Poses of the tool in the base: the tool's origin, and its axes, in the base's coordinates. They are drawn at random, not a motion.
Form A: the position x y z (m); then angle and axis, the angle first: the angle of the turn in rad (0 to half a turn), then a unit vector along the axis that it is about.
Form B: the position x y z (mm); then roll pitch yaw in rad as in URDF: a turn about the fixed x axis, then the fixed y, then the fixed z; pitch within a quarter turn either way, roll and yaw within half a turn. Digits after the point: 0 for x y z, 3 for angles.
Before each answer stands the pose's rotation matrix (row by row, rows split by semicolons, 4 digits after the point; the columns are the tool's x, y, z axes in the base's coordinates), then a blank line. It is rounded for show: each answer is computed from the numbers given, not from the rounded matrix.
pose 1, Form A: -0.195 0.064 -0.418 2.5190 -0.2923 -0.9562 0.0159
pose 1, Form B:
-0.6575 0.4973 -0.5660; 0.5158 0.8447 0.1429; 0.5492 -0.1980 -0.8119

-195 64 -418 -2.902 -0.581 2.476
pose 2, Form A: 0.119 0.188 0.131 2.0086 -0.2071 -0.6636 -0.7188
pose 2, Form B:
-0.3629 0.8467 -0.3890; -0.4553 0.2032 0.8668; 0.8130 0.4917 0.3118

119 188 131 1.006 -0.949 -2.244
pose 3, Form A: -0.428 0.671 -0.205 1.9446 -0.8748 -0.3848 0.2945
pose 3, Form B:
0.6795 0.1854 -0.7099; 0.7337 -0.1630 0.6597; 0.0065 -0.9691 -0.2468

-428 671 -205 -1.820 -0.007 0.824
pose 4, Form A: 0.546 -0.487 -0.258 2.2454 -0.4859 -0.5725 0.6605
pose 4, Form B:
-0.2411 -0.0639 -0.9684; 0.9677 -0.0922 -0.2348; -0.0743 -0.9937 0.0841

546 -487 -258 -1.486 0.074 1.815
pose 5, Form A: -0.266 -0.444 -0.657 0.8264 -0.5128 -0.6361 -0.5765
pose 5, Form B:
0.7623 0.5292 -0.3725; -0.3188 0.8080 0.4954; 0.5632 -0.2589 0.7847

-266 -444 -657 -0.319 -0.598 -0.396
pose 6, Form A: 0.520 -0.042 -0.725 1.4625 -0.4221 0.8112 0.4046
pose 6, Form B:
0.2670 -0.7077 0.6541; 0.0968 0.6951 0.7124; -0.9588 -0.1269 0.2541

520 -42 -725 -0.463 1.283 0.348
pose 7, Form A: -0.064 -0.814 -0.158 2.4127 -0.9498 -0.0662 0.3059
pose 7, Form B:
0.8290 -0.0940 -0.5513; 0.3135 -0.7383 0.5972; -0.4631 -0.6679 -0.5826

-64 -814 -158 -2.288 0.482 0.362
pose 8, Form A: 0.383 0.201 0.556 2.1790 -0.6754 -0.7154 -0.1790
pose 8, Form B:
0.1454 0.9062 -0.3971; 0.6124 0.2328 0.7555; 0.7771 -0.3531 -0.5210

383 201 556 -2.546 -0.890 1.338
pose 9, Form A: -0.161 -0.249 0.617 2.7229 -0.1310 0.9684 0.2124
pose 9, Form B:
-0.8808 -0.3291 0.3405; -0.1564 0.8808 0.4468; -0.4469 0.3403 -0.8273

-161 -249 617 2.751 0.463 -2.966
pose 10, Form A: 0.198 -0.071 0.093 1.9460 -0.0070 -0.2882 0.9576
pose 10, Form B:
-0.3664 -0.8882 -0.2773; 0.8937 -0.2530 -0.3706; 0.2590 -0.3836 0.8864

198 -71 93 -0.408 -0.262 1.960
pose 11, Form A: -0.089 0.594 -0.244 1.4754 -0.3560 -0.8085 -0.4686
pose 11, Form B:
0.2099 0.7269 -0.6539; -0.2061 0.6867 0.6972; 0.9558 -0.0116 0.2939

-89 594 -244 -0.039 -1.272 -0.776
